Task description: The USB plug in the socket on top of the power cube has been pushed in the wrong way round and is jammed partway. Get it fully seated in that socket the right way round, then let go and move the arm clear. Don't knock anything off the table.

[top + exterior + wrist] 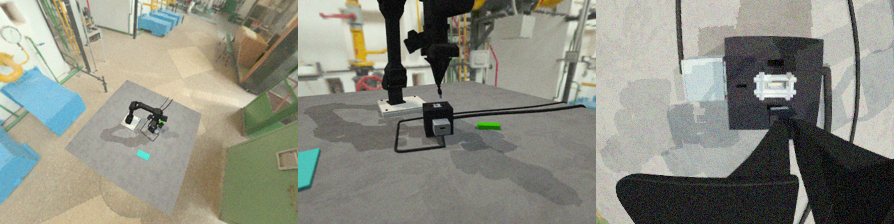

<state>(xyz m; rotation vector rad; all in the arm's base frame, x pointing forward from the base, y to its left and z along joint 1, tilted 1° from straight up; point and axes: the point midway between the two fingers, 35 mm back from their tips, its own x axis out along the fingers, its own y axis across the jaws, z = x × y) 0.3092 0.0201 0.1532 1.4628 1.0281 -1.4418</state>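
The black USB plug lies 20 mm below my gripper tip. Round my gripper tip: teal card (330 mm to the right, 130 mm below, 10 mm behind); green block (130 mm to the left, 130 mm below, 70 mm ahead); white-rimmed socket (70 mm below, 10 mm to the right).
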